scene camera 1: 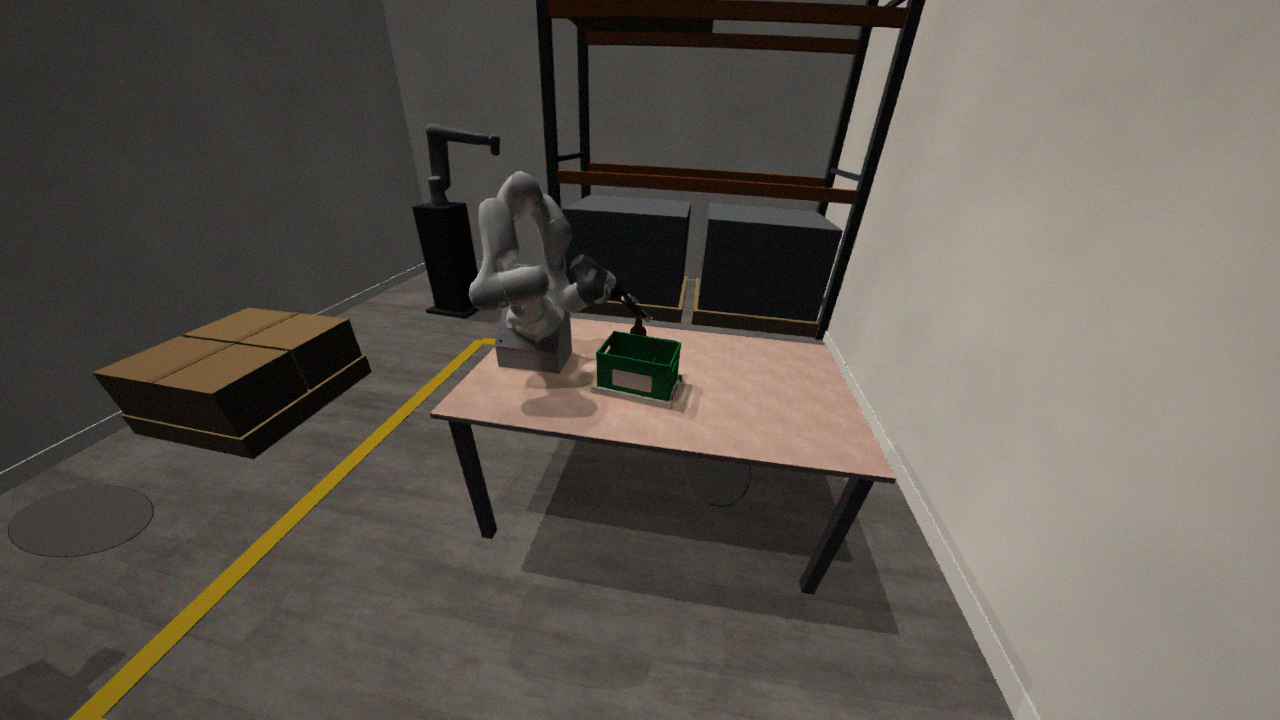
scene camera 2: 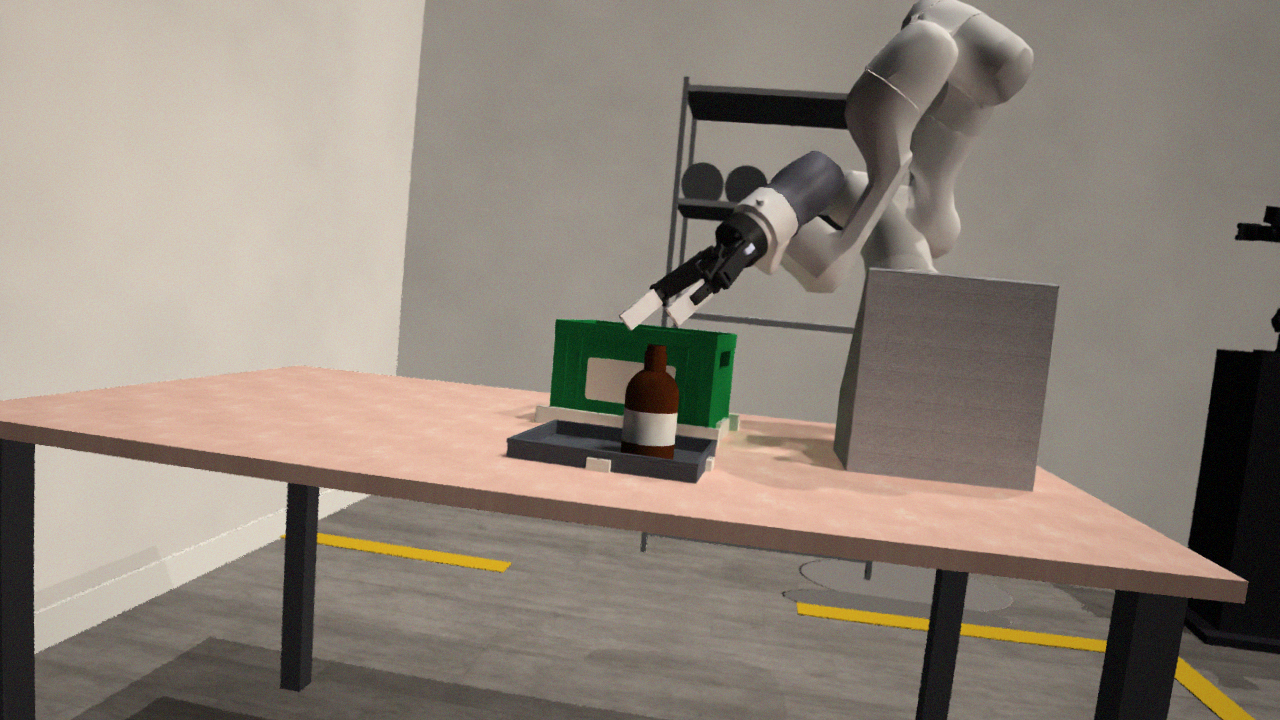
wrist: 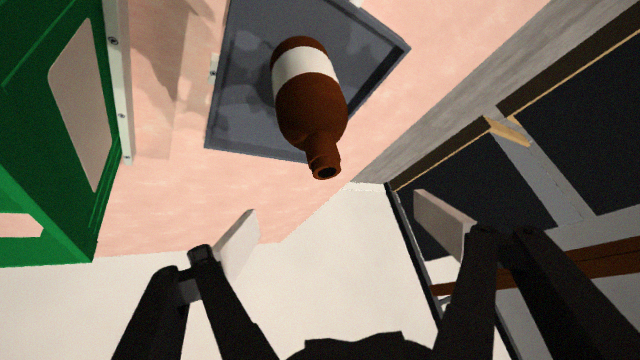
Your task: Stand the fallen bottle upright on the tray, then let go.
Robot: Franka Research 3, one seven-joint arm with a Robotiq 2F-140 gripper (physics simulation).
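A brown bottle with a white label (scene camera 2: 650, 428) (wrist: 310, 105) stands upright on the dark grey tray (scene camera 2: 559, 455) (wrist: 240, 115), toward the tray's right end in the second scene view. In the first scene view the bottle's upper part (scene camera 1: 638, 328) shows behind the green crate, which hides the tray. My gripper (scene camera 2: 654, 309) (wrist: 334, 213) is open and empty. It is tilted, with its fingertips above the bottle's mouth and apart from it. In the wrist view the bottle's mouth lies beyond the gap between the finger pads.
A green crate (scene camera 1: 637, 368) (scene camera 2: 572, 367) (wrist: 30, 100) stands beside the tray on a low pale frame (scene camera 2: 554, 414) (wrist: 121, 100). The arm's grey base block (scene camera 2: 953, 385) stands on the pink table (scene camera 1: 760, 402) (scene camera 2: 313, 420), to the right of the tray in the second scene view.
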